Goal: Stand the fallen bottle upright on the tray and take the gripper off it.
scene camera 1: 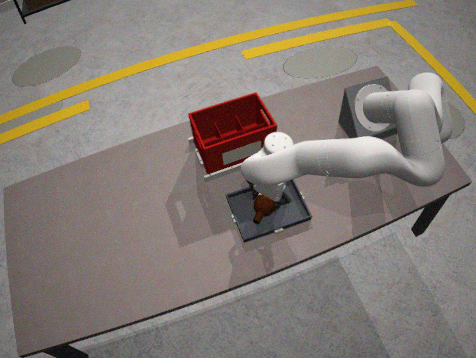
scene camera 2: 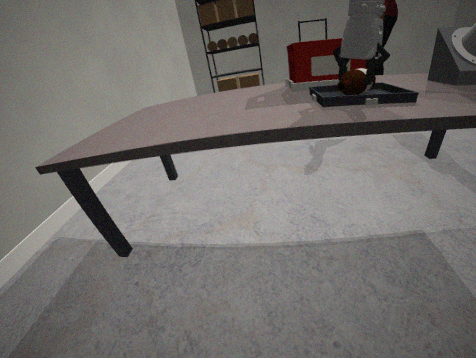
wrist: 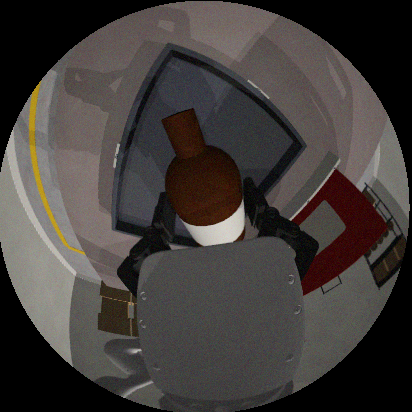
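The brown bottle with a white label lies on its side in the dark tray. Its neck points away from the gripper's palm in the wrist view, and toward the front of the table in scene camera 1. My gripper reaches down from above and is shut on the bottle's body, one black finger on each side. The palm hides the bottle's base in the wrist view.
A red crate with compartments stands behind the tray, on a pale raised border. The arm's grey base is at the table's right end. A shelf rack and part of a person in red show in the background.
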